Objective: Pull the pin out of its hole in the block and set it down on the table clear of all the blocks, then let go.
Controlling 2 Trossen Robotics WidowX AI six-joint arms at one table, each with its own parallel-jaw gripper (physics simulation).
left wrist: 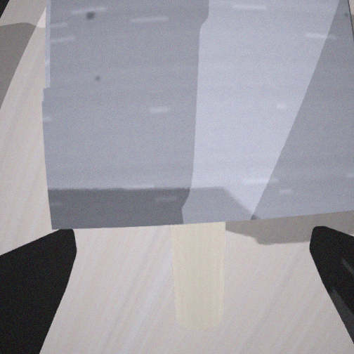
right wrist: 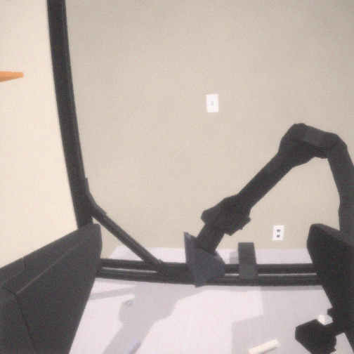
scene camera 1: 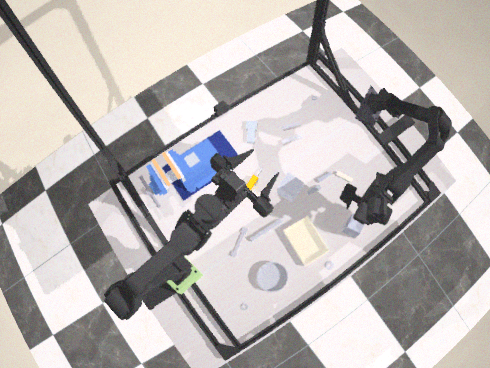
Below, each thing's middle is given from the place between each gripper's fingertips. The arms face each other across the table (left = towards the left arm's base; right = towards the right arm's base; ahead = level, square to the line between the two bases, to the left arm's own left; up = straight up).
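Labels:
Cream pin (left wrist: 198, 249): 2 cm above my left hand, 1 cm to the right of it. Also from my left hand: cream box (scene camera 1: 303, 236), 19 cm to the right, 6 cm behind, 1 cm below; grey round object (scene camera 1: 272, 276), 36 cm to the right, 5 cm behind, 1 cm below.
Cream box: my right hand 410 mm above it, 180 mm short of it, 30 mm to the right of it. Also from my right hand: cream pin, 380 mm below, 250 mm ahead, 220 mm to the left; grey round object, 410 mm below, 200 mm ahead, 130 mm to the right.

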